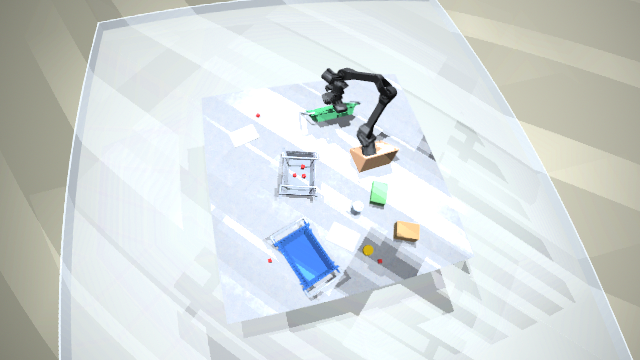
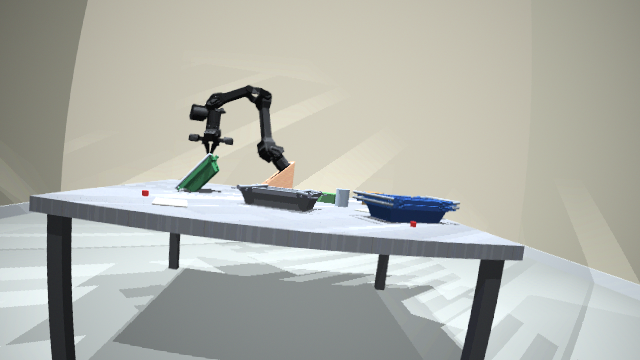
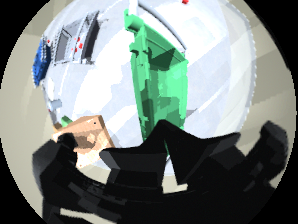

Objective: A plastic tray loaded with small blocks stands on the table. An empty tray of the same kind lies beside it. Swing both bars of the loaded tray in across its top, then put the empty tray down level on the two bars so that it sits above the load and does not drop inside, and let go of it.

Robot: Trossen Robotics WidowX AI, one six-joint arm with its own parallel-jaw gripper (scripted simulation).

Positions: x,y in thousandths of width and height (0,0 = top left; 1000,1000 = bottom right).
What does my gripper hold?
Nothing.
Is my gripper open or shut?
Shut.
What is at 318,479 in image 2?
A green tray.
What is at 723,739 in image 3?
My gripper.
